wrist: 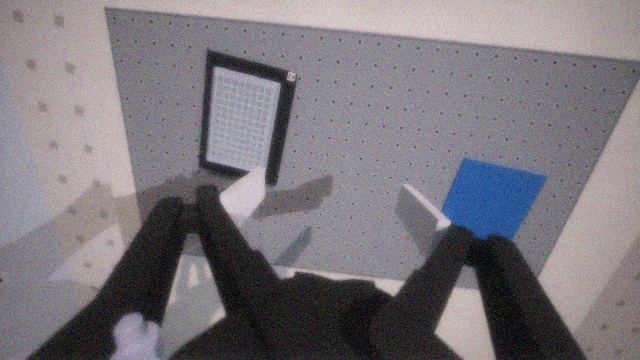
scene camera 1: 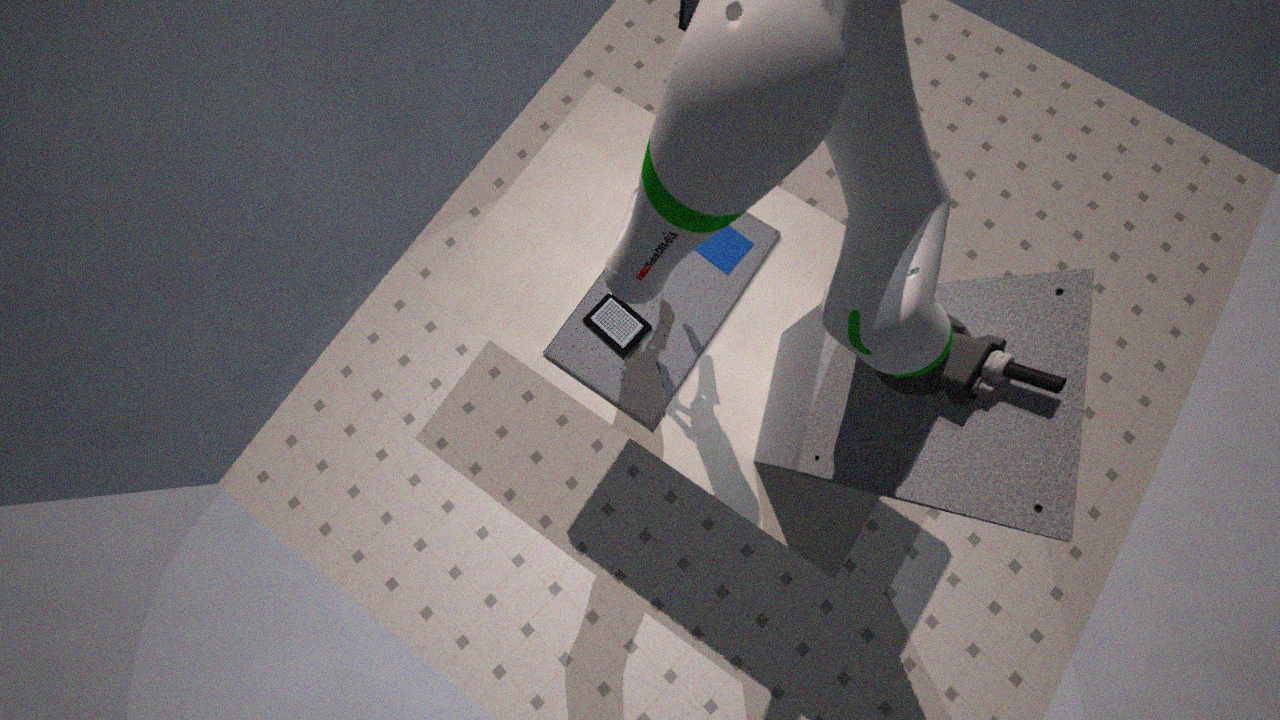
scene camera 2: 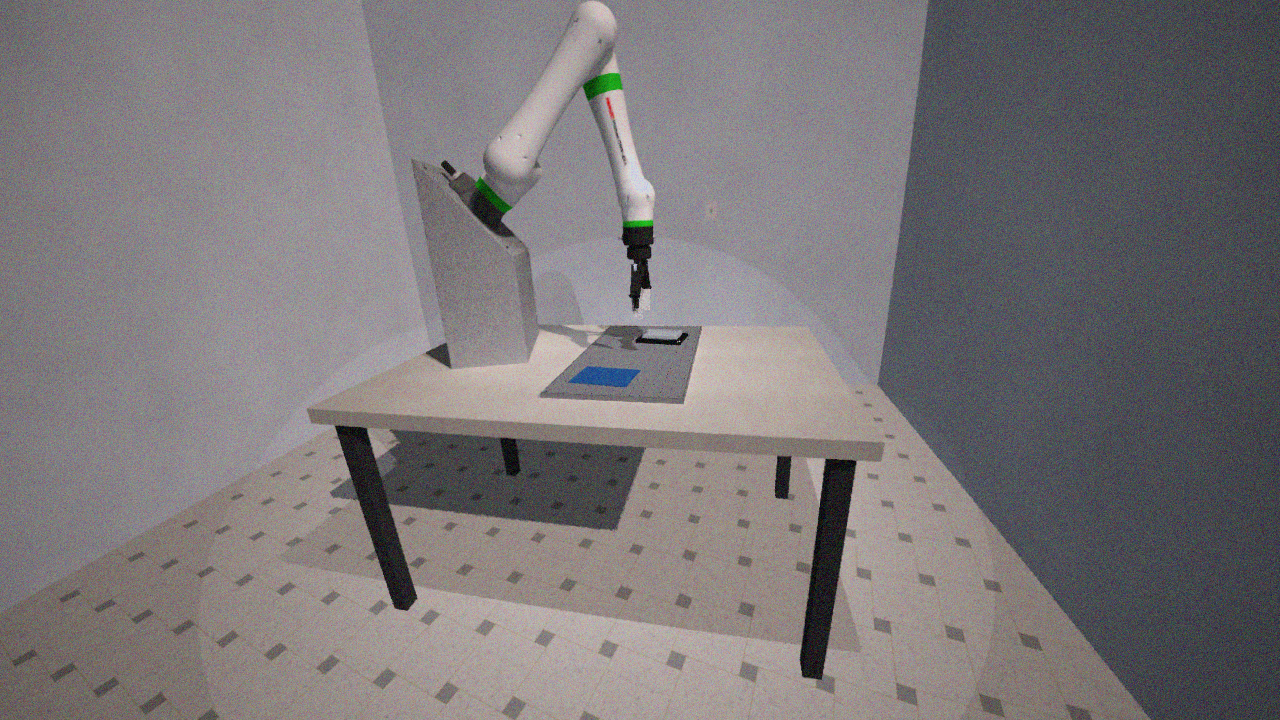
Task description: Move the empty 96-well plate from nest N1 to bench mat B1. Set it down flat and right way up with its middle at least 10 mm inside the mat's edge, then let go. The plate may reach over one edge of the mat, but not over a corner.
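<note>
The pale 96-well plate lies flat in the black frame of nest N1. The flat blue rectangle, mat B1, lies toward the other end of the same grey board. My gripper is open and empty, above the board. In the wrist view its left pad overlaps the nest's lower edge and its right fingertip covers a lower part of the mat. In scene camera 1 the arm hides the gripper and part of the board.
The perforated grey board bears nest and mat on the pale table. The grey sloped robot pedestal stands beside the board. Arm shadows cross the board near the nest.
</note>
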